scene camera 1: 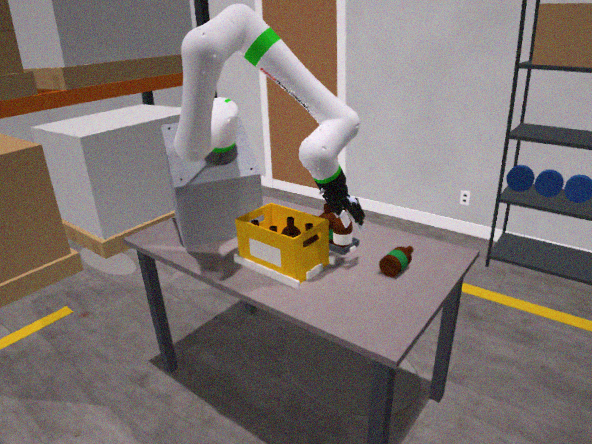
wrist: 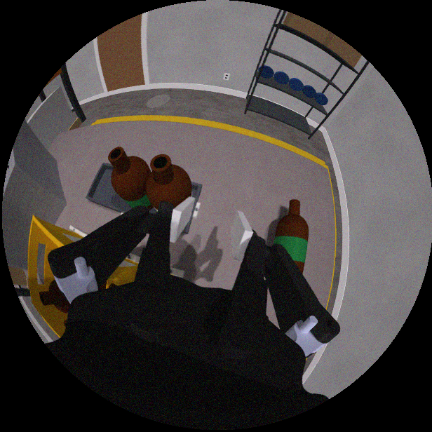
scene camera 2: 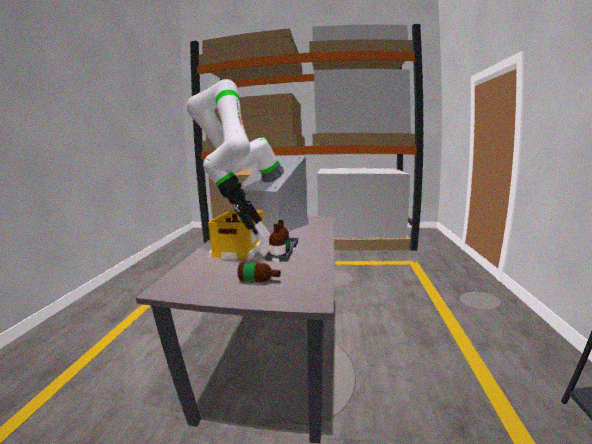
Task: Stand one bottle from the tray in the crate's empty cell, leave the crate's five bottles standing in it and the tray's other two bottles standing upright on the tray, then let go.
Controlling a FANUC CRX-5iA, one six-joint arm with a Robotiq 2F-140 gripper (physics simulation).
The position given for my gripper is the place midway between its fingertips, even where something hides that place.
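Observation:
There's a white-labelled bottle (wrist: 168,182) that I can see here. That same wrist view has my gripper (wrist: 212,214), and you'd find my gripper (scene camera 1: 355,227) in another view too. Scene camera 2 shows it as well, my gripper (scene camera 2: 264,238).

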